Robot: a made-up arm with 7 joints.
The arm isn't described. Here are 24 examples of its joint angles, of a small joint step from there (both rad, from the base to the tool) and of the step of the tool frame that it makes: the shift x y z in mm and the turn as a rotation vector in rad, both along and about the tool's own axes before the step.
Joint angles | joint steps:
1: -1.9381 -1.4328 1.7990 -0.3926 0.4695 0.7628 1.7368 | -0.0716 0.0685 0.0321 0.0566 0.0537 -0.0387 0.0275
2: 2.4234 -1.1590 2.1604 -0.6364 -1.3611 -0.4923 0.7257 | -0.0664 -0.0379 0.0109 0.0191 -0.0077 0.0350 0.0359
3: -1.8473 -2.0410 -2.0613 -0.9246 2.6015 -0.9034 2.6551 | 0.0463 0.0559 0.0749 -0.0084 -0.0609 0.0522 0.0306
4: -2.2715 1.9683 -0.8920 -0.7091 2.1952 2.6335 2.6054 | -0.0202 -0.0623 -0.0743 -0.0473 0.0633 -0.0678 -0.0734
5: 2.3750 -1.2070 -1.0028 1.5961 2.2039 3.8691 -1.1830 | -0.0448 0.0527 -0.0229 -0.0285 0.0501 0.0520 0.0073
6: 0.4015 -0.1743 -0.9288 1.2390 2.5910 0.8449 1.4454 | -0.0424 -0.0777 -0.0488 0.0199 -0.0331 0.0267 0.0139
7: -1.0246 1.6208 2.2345 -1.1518 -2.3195 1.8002 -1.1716 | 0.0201 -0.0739 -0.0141 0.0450 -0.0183 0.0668 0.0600
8: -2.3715 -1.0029 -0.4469 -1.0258 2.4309 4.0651 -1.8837 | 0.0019 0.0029 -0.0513 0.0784 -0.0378 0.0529 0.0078
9: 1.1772 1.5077 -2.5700 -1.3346 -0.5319 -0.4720 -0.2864 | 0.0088 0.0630 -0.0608 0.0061 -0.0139 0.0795 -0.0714
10: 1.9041 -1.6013 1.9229 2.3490 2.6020 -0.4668 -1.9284 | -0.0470 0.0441 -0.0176 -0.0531 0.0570 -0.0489 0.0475
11: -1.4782 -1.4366 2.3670 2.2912 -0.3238 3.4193 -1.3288 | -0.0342 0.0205 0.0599 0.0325 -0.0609 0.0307 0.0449
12: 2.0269 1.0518 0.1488 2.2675 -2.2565 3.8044 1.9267 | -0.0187 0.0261 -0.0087 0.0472 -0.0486 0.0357 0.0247
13: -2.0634 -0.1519 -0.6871 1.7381 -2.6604 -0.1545 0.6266 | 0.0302 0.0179 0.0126 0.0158 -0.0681 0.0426 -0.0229
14: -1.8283 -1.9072 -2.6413 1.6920 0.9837 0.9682 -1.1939 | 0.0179 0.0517 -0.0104 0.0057 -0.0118 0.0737 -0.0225
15: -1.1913 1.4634 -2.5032 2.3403 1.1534 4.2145 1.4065 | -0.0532 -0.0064 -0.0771 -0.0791 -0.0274 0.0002 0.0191
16: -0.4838 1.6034 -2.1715 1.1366 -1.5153 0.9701 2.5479 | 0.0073 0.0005 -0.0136 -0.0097 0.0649 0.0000 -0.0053
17: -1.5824 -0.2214 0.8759 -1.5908 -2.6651 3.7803 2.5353 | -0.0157 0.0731 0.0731 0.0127 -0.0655 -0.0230 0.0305
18: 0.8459 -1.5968 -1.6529 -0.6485 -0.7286 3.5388 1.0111 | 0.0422 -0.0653 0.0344 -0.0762 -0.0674 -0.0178 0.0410
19: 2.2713 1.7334 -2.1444 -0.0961 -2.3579 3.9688 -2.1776 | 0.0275 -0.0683 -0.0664 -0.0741 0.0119 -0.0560 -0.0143
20: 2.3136 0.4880 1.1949 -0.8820 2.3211 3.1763 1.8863 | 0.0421 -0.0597 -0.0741 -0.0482 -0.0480 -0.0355 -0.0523
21: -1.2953 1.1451 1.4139 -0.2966 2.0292 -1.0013 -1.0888 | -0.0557 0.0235 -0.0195 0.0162 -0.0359 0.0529 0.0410
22: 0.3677 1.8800 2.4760 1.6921 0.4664 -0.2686 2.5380 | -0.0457 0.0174 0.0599 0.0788 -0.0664 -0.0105 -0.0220
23: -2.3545 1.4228 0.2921 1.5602 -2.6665 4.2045 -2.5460 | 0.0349 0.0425 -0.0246 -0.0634 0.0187 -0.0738 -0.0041
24: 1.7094 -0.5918 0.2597 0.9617 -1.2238 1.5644 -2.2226 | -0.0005 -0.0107 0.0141 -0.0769 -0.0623 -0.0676 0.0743
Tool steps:
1: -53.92 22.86 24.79 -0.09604 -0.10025 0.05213
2: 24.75 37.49 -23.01 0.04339 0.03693 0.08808
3: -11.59 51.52 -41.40 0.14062 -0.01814 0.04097
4: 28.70 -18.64 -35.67 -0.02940 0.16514 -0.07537
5: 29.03 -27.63 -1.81 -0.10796 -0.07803 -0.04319
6: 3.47 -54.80 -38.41 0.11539 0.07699 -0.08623
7: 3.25 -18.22 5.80 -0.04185 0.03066 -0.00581
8: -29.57 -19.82 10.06 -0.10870 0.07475 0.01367
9: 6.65 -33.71 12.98 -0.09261 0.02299 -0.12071
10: 21.80 19.83 30.68 0.09570 0.01552 -0.04057
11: 19.52 -7.02 0.39 0.01779 0.11407 0.10276
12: -5.04 7.59 4.69 0.02245 -0.02808 0.08475
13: 3.17 25.56 -21.01 -0.01560 0.08514 0.02510
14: -23.01 18.44 -2.57 -0.06170 0.00273 0.02476
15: -36.46 29.75 15.69 0.06255 0.11689 0.01077
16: 8.82 -0.31 7.97 -0.02897 -0.00687 0.04305
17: 8.81 0.27 -17.58 -0.03240 0.07347 0.06724
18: 2.54 25.88 52.58 0.09126 0.02300 -0.01735
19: -48.21 -31.15 38.44 -0.01797 0.13424 -0.06424
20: -21.84 8.92 27.44 -0.08713 -0.09787 -0.01285
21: -58.57 22.90 4.78 -0.02460 0.04107 0.13839
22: -14.83 -7.59 62.69 -0.03993 0.15604 -0.02694
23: -44.47 29.85 17.05 0.09564 0.15782 -0.05559
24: -25.21 1.08 -2.70 0.06733 -0.02906 0.02519
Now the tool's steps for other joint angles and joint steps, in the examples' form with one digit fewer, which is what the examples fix.
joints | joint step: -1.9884 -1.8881 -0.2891 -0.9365 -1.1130 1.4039 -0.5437 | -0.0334 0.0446 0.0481 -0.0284 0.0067 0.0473 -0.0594
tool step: -47.3 33.0 0.4 -0.0788 -0.0377 -0.0411
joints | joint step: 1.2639 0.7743 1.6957 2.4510 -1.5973 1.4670 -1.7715 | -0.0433 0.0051 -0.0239 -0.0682 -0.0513 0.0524 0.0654
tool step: -21.8 -20.1 2.0 -0.0067 -0.0379 0.0568
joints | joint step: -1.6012 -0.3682 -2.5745 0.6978 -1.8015 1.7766 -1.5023 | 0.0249 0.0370 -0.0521 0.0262 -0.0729 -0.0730 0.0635
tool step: 42.7 -17.3 23.4 0.1031 0.0640 -0.0025
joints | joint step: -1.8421 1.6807 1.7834 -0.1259 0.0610 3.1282 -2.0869 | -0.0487 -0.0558 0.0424 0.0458 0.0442 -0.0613 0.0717
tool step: -38.4 -22.9 -31.6 0.1600 -0.0146 -0.0011
